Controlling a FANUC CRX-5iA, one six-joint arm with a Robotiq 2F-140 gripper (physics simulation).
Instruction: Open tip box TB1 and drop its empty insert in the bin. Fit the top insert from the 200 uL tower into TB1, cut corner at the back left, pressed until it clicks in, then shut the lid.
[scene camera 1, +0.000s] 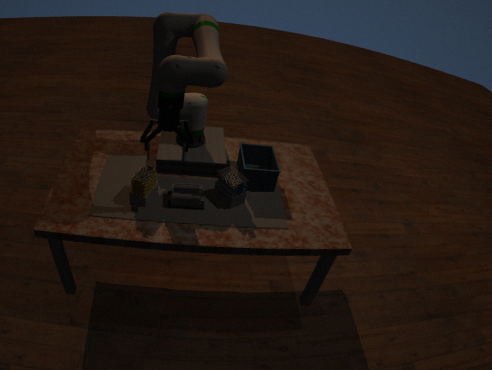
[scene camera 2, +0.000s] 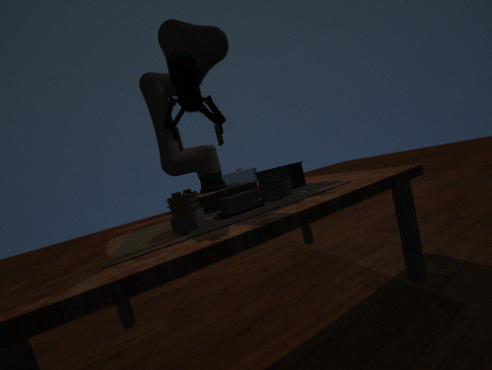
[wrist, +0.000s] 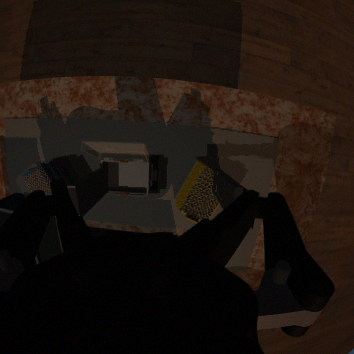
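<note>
The open tip box TB1 (scene camera 1: 186, 202) (scene camera 2: 239, 203) (wrist: 117, 148) stands at the middle of the mat. Its clear lid (scene camera 1: 187, 189) (scene camera 2: 242, 175) is raised at the back. No yellow insert shows inside it. The yellow 200 uL tower (scene camera 1: 144, 182) (scene camera 2: 184, 204) (wrist: 199, 192) stands turned at an angle on a grey base, left of TB1 in scene camera 1. The dark bin (scene camera 1: 265, 181) (scene camera 2: 295, 175) stands at the right; a faint yellowish piece shows inside. My gripper (scene camera 1: 167, 153) (scene camera 2: 199, 139) (wrist: 159, 179) is open and empty, high above the mat between TB1 and the yellow tower.
A blue-edged tip tower (scene camera 1: 231, 182) (scene camera 2: 276, 186) (wrist: 38, 178) stands between TB1 and the bin. The grey mat (scene camera 1: 265, 216) (scene camera 2: 130, 254) (wrist: 185, 131) lies under the box and towers. The robot's raised base (scene camera 1: 212, 142) is behind TB1. The scene is very dark.
</note>
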